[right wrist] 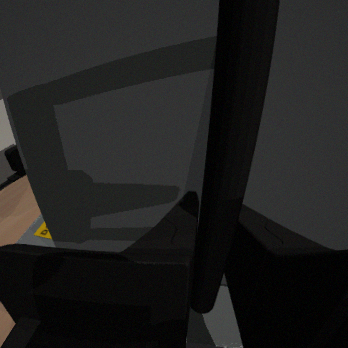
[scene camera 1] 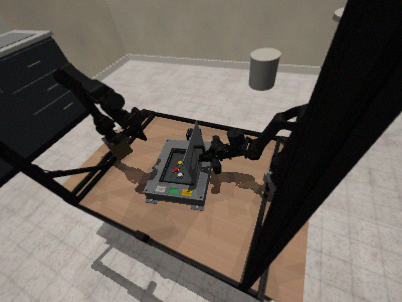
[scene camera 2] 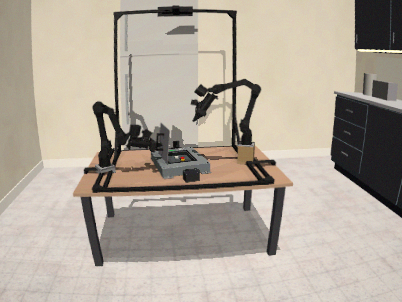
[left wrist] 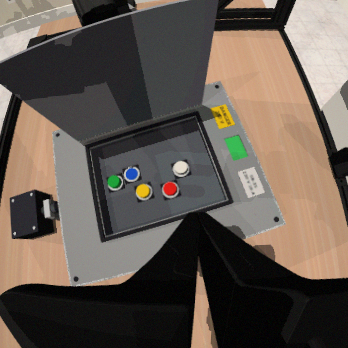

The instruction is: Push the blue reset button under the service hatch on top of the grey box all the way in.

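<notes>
The blue button (left wrist: 132, 174) shows in the left wrist view, right of the green button (left wrist: 114, 182), in the recess of the grey box (scene camera 1: 201, 182) (scene camera 2: 172, 170) (left wrist: 75, 240). How deep it sits is hard to tell. The service hatch (scene camera 1: 194, 155) (scene camera 2: 165, 143) (left wrist: 125, 75) (right wrist: 125, 140) stands upright, open. My left gripper (scene camera 1: 145, 138) (scene camera 2: 195, 120) (left wrist: 196, 220) is shut and empty, raised clear of the box and the buttons. My right gripper (scene camera 1: 202, 156) (scene camera 2: 154, 145) (right wrist: 202, 199) is shut on the hatch's black bar handle (right wrist: 240, 115), on the hatch's outer side.
Yellow (left wrist: 143, 191), red (left wrist: 170, 189) and white (left wrist: 181, 168) buttons share the recess with the blue one. A black block (scene camera 1: 189, 133) (scene camera 2: 191, 174) (left wrist: 25, 215) adjoins one side of the box. Black frame rails run along the edges of the wooden table (scene camera 1: 225, 210) (scene camera 2: 130, 176).
</notes>
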